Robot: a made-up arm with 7 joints. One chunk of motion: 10 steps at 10 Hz.
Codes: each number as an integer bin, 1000 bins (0 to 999) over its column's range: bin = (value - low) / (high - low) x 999, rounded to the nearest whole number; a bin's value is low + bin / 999 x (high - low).
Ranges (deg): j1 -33..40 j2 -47..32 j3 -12..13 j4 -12..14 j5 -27..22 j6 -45..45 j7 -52..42
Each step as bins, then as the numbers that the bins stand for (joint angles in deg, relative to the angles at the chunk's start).
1 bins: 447 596 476 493 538 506 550
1 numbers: -0.34 0.13 -0.09 0.83 -0.61 0.59 -0.25
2 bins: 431 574 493 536 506 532 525
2 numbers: -1.51 -1.61 0.34 1.95 -2.18 2.93 -2.60
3 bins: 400 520 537 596 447 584 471
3 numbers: -3.77 -5.88 1.44 3.51 -5.08 7.61 -7.68
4 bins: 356 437 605 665 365 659 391
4 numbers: -6.99 -12.44 3.14 5.31 -9.10 14.37 -15.21
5 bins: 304 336 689 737 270 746 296
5 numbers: -10.79 -20.43 5.24 7.18 -13.76 22.21 -24.15
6 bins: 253 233 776 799 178 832 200
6 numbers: -14.51 -28.57 7.42 8.79 -18.27 29.95 -33.18
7 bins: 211 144 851 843 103 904 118
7 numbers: -17.58 -35.61 9.30 9.94 -21.95 36.44 -40.90
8 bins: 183 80 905 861 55 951 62
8 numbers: -19.63 -40.67 10.65 10.41 -24.30 40.68 -46.17
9 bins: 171 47 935 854 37 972 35
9 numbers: -20.50 -43.28 11.40 10.23 -25.19 42.57 -48.71
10 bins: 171 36 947 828 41 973 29
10 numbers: -20.50 -44.15 11.70 9.55 -24.99 42.66 -49.27
